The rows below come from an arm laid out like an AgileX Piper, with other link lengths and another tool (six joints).
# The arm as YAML. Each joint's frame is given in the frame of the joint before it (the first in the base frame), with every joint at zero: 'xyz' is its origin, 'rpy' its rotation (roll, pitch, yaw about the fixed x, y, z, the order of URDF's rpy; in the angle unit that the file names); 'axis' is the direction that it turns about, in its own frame. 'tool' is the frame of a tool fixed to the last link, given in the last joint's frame.
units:
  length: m
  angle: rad
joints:
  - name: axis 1
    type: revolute
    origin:
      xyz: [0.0, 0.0, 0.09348]
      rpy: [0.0, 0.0, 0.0]
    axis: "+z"
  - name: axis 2
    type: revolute
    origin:
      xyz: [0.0, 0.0, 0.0]
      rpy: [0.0, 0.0, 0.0]
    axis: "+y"
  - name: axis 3
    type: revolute
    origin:
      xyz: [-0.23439, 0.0, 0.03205]
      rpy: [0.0, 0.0, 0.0]
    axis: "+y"
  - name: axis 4
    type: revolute
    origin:
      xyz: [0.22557, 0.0, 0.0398]
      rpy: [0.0, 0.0, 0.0]
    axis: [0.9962, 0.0, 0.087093]
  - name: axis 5
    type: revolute
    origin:
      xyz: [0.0, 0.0, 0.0]
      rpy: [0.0, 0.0, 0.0]
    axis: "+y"
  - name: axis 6
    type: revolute
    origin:
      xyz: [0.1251, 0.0, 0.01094]
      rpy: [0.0, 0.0, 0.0]
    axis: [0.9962, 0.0, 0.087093]
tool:
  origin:
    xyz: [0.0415, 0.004, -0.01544]
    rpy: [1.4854, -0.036, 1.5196]
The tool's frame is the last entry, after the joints.
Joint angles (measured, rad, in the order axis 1, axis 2, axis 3, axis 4, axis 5, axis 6), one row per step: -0.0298 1.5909 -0.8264 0.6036 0.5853 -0.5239; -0.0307 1.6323 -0.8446 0.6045 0.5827 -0.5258; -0.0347 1.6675 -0.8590 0.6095 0.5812 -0.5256; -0.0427 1.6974 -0.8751 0.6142 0.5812 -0.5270; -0.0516 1.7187 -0.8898 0.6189 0.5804 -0.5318; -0.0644 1.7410 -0.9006 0.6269 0.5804 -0.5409; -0.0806 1.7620 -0.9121 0.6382 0.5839 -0.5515; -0.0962 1.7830 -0.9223 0.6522 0.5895 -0.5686; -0.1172 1.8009 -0.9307 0.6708 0.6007 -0.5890; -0.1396 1.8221 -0.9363 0.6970 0.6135 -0.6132; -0.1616 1.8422 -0.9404 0.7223 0.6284 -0.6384; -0.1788 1.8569 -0.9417 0.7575 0.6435 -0.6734
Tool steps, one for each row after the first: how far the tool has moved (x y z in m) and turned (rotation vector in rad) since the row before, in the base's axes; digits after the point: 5 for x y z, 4 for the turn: 0.00357 -0.00049 -0.00699 -0.0003 0.0205 -0.0009; 0.00278 -0.00084 -0.00620 0.0039 0.0195 -0.0081; 0.00341 -0.00195 -0.00457 0.0036 0.0132 -0.0099; 0.00361 -0.00239 -0.00262 0.0018 0.0043 -0.0081; 0.00251 -0.00322 -0.00373 0.0035 0.0084 -0.0101; 0.00249 -0.00371 -0.00316 0.0071 0.0084 -0.0130; 0.00183 -0.00326 -0.00342 0.0082 0.0089 -0.0076; 0.00109 -0.00399 -0.00272 0.0135 0.0099 -0.0109; 0.00021 -0.00355 -0.00386 0.0198 0.0144 -0.0137; -0.00048 -0.00323 -0.00377 0.0208 0.0148 -0.0111; -0.00030 -0.00109 -0.00224 0.0249 0.0064 -0.0050
